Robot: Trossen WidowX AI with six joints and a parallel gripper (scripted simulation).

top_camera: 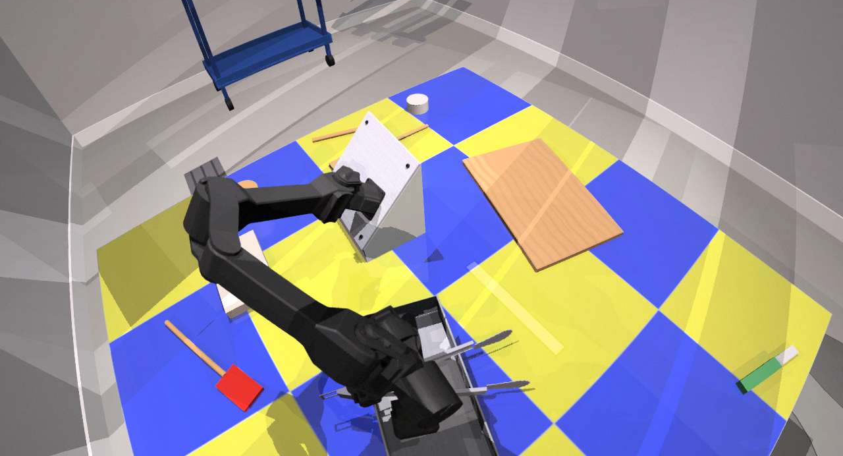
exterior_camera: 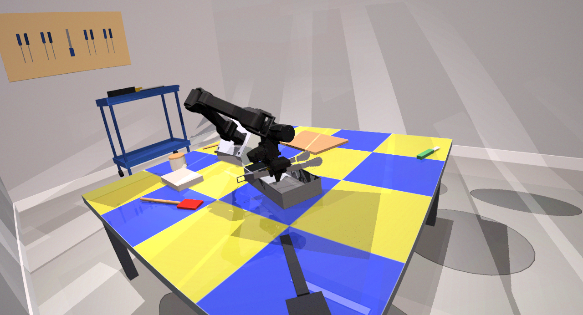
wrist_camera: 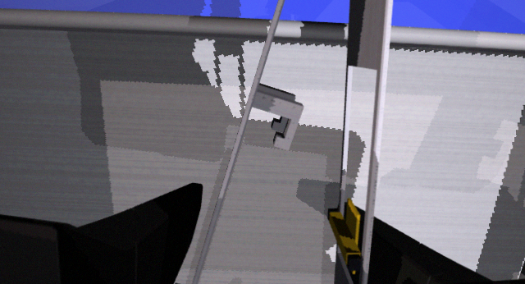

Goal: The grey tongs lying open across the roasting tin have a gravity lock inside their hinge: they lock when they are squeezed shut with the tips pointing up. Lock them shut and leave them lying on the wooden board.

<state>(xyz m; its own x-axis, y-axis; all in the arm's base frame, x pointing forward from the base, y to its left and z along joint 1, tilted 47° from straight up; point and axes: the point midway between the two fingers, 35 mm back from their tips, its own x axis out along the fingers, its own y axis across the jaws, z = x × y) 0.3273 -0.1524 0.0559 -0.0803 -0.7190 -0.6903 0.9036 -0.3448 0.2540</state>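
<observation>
Now: gripper tip 10 mm short of the grey roasting tin and 10 mm to the right of it. Round my gripper tip: red spatula: 250 mm behind, 290 mm to the right, 30 mm below; yellow lock piece: 20 mm behind, 10 mm to the right, 40 mm above; tong arm: 40 mm ahead, 30 mm to the left, 40 mm above.
</observation>
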